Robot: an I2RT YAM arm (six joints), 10 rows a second.
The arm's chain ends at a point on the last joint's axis. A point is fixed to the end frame.
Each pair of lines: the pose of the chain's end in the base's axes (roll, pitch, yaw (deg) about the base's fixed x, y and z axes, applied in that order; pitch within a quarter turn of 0, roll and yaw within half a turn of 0; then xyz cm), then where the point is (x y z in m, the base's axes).
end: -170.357 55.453 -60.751 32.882 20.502 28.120
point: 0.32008 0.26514 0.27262
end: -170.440 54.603 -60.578 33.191 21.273 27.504
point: 0.32298 0.27269 0.26560
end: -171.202 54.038 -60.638 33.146 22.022 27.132
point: 0.32192 0.27997 0.26116
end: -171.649 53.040 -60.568 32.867 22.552 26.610
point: 0.31874 0.28501 0.25485
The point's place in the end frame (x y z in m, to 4 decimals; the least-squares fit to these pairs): -0.0251 -0.0128 0.0545
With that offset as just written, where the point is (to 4 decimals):
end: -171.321 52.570 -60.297 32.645 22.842 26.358
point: 0.3166 0.2878 0.2519
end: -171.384 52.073 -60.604 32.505 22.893 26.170
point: 0.3155 0.2883 0.2496
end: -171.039 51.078 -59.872 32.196 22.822 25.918
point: 0.3121 0.2874 0.2461
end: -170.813 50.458 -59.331 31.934 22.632 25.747
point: 0.3092 0.2853 0.2439
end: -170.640 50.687 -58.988 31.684 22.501 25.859
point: 0.3065 0.2840 0.2453
